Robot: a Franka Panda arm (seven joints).
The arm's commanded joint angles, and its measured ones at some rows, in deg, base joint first. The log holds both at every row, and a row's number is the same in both.
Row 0, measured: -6.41 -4.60 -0.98 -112.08 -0.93 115.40 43.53
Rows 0 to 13, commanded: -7.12 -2.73 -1.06 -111.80 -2.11 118.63 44.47; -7.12 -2.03 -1.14 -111.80 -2.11 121.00 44.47; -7.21 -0.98 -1.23 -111.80 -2.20 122.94 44.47; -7.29 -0.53 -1.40 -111.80 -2.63 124.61 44.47; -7.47 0.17 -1.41 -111.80 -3.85 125.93 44.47; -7.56 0.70 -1.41 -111.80 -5.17 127.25 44.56; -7.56 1.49 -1.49 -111.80 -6.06 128.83 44.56; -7.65 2.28 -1.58 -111.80 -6.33 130.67 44.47; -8.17 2.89 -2.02 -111.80 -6.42 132.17 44.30; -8.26 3.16 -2.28 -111.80 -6.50 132.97 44.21; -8.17 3.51 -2.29 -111.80 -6.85 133.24 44.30; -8.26 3.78 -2.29 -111.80 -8.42 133.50 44.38; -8.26 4.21 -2.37 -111.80 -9.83 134.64 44.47; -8.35 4.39 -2.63 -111.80 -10.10 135.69 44.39
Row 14, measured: -8.11 3.73 -2.50 -112.08 -7.23 133.03 43.53
